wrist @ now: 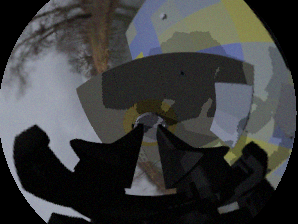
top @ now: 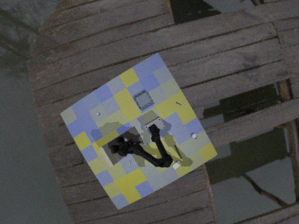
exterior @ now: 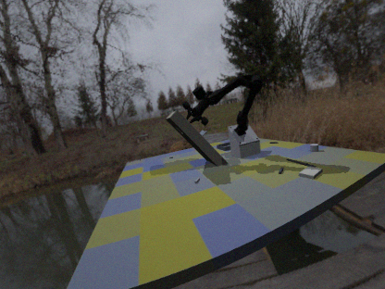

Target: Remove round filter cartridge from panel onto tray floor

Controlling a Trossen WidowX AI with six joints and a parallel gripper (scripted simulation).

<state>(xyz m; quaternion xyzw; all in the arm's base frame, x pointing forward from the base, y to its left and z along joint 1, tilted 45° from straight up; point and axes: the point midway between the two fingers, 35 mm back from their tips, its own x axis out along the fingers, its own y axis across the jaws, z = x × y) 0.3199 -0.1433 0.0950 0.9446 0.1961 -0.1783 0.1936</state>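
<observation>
Right now the square tray is 440 mm behind my gripper tip, 240 mm to the right of it and 270 mm below it. The rest, counted from my gripper tip: white flat block 320 mm behind, 530 mm to the left, 270 mm below; then white dot 40 mm ahead, 410 mm to the right, 270 mm below; then white round cartridge 10 mm ahead, 10 mm below.
</observation>
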